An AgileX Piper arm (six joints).
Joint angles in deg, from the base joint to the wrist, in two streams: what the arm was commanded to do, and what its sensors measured. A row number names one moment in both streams.
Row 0, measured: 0.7 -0.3 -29.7 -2.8 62.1 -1.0
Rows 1 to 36, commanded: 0.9 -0.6 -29.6 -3.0 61.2 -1.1; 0.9 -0.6 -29.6 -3.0 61.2 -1.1; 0.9 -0.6 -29.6 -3.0 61.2 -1.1; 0.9 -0.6 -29.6 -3.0 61.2 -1.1; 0.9 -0.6 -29.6 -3.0 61.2 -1.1; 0.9 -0.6 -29.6 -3.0 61.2 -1.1; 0.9 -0.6 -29.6 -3.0 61.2 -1.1; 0.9 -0.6 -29.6 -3.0 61.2 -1.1; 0.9 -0.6 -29.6 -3.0 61.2 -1.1; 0.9 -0.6 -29.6 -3.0 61.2 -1.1; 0.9 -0.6 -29.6 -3.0 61.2 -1.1; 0.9 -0.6 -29.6 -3.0 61.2 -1.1; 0.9 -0.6 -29.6 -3.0 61.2 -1.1; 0.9 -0.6 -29.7 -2.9 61.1 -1.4; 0.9 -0.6 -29.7 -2.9 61.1 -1.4; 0.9 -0.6 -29.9 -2.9 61.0 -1.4; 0.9 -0.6 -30.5 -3.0 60.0 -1.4; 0.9 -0.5 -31.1 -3.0 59.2 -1.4; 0.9 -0.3 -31.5 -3.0 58.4 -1.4; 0.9 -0.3 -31.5 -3.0 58.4 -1.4; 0.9 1.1 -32.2 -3.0 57.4 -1.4; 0.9 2.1 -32.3 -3.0 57.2 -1.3; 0.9 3.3 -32.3 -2.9 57.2 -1.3; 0.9 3.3 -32.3 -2.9 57.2 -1.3; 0.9 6.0 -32.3 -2.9 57.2 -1.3; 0.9 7.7 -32.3 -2.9 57.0 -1.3; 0.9 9.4 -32.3 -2.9 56.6 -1.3; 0.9 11.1 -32.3 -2.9 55.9 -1.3; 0.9 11.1 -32.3 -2.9 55.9 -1.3; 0.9 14.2 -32.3 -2.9 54.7 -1.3; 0.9 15.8 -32.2 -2.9 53.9 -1.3; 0.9 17.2 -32.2 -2.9 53.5 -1.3; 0.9 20.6 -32.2 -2.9 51.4 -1.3; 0.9 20.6 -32.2 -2.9 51.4 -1.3; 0.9 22.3 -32.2 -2.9 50.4 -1.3; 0.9 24.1 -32.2 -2.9 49.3 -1.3
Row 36, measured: 0.7 20.3 -32.0 -2.8 52.9 -1.0
